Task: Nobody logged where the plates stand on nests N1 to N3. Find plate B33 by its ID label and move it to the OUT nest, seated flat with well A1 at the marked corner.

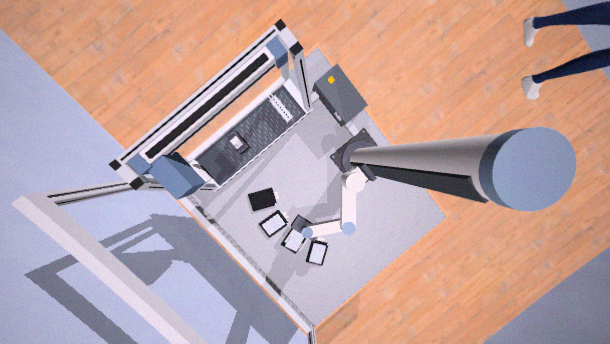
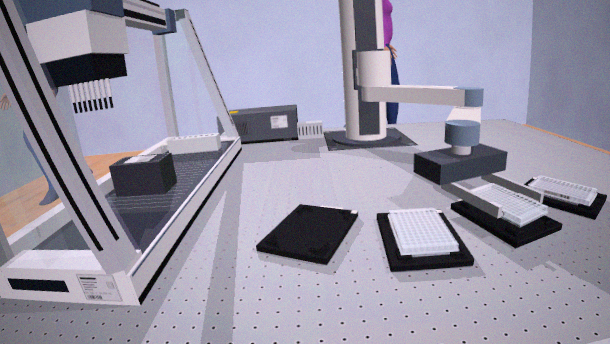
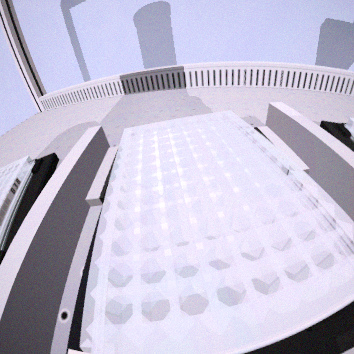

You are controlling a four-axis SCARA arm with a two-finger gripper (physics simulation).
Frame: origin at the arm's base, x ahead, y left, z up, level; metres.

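Seen in the pictures: gripper, fingertip midpoint: (image 1: 292,245) (image 2: 522,205) (image 3: 187,125); arm's base, origin of the base link: (image 2: 366,141).
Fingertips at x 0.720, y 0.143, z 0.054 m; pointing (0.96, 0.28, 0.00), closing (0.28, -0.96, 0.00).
Offsets run from my fingertips to a thing's middle. "pt": to the spot under its first point.
My gripper (image 2: 521,204) (image 3: 187,125) is shut on a clear 96-well plate @[0.035 m back, 0.012 m right, 0.009 m down] (image 1: 294,241) (image 2: 515,204) (image 3: 200,200), with one finger along each long side. The plate looks level, low over a black nest @[0.031 m back, 0.011 m right, 0.032 m down] (image 2: 492,225); whether it touches is unclear. No ID shows on it. A second plate @[0.085 m back, 0.164 m left, 0.022 m down] (image 1: 317,252) (image 2: 562,190) (image 3: 9,185) sits on the neighbouring nest @[pt 0.005 m ahead, 0.167 m left, 0.029 m down] (image 2: 594,211); its label is too blurred to read surely. A third plate @[0.004 m ahead, 0.187 m right, 0.022 m down] (image 1: 272,223) (image 2: 424,232) sits on another nest @[0.004 m ahead, 0.187 m right, 0.032 m down] (image 2: 432,264), label not visible. A fourth nest @[0.048 m back, 0.361 m right, 0.032 m down] (image 1: 262,199) (image 2: 307,234) is empty, with a white corner mark.
A framed liquid handler (image 1: 200,107) (image 2: 75,277) stands beside the empty nest, with a dark block @[pt 0.195 m back, 0.699 m right, 0.080 m up] (image 1: 239,144) (image 2: 142,175) and a white rack @[pt 0.520 m back, 0.711 m right, 0.053 m up] (image 1: 281,107) (image 2: 194,143) on its deck. A grey box @[pt 0.828 m back, 0.541 m right, 0.074 m up] (image 1: 340,95) (image 2: 265,124) stands near the arm's column (image 2: 366,115). A person's legs (image 1: 570,25) show.
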